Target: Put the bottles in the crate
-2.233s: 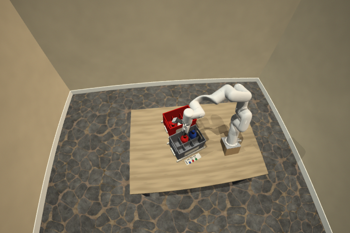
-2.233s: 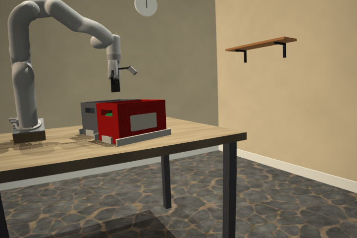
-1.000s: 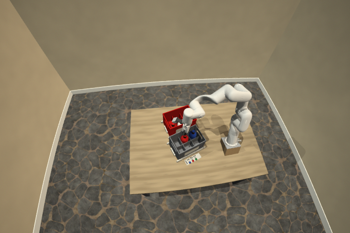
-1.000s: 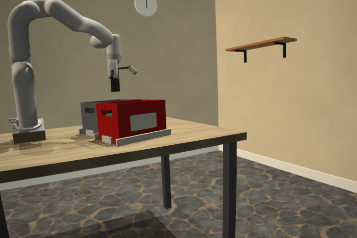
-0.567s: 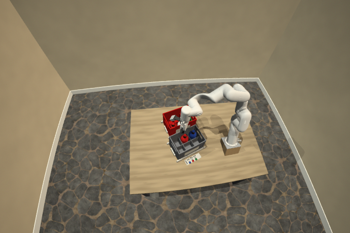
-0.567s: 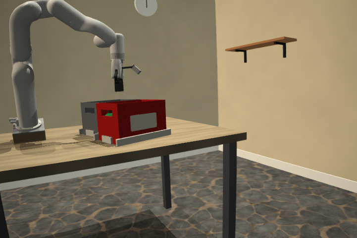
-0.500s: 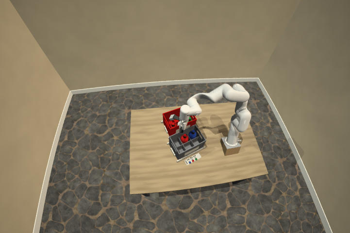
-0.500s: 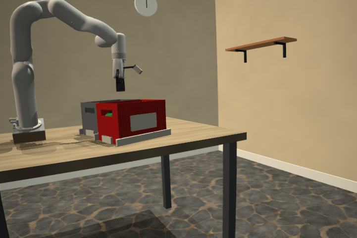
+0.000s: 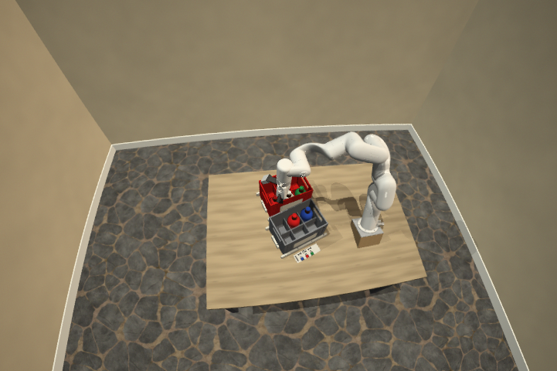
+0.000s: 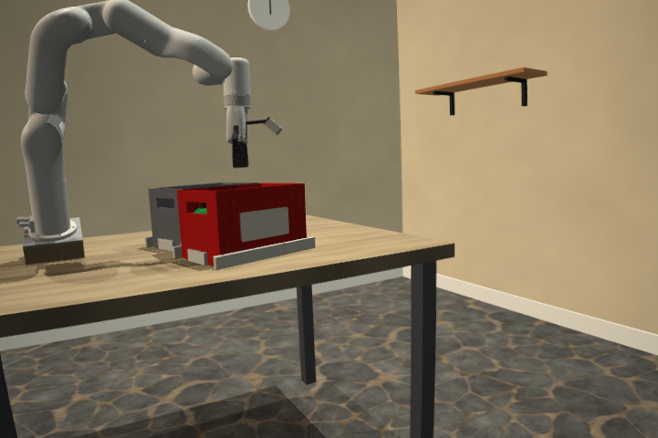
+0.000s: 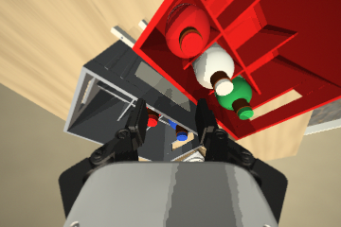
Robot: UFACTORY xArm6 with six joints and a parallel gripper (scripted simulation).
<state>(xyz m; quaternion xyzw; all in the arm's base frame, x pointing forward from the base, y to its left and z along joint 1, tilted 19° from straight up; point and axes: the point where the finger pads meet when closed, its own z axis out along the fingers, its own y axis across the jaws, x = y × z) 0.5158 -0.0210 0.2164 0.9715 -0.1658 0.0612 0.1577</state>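
My hand is 150 mm above the white-label bottle, 70 mm to the left of it and 40 mm past it. From my hand the other things lie so: grey crate: 160 mm below, 110 mm to the left, 90 mm behind; red crate: 160 mm below, 120 mm to the right, 20 mm behind; blue bottle: 150 mm below, 150 mm behind, 30 mm to the left.
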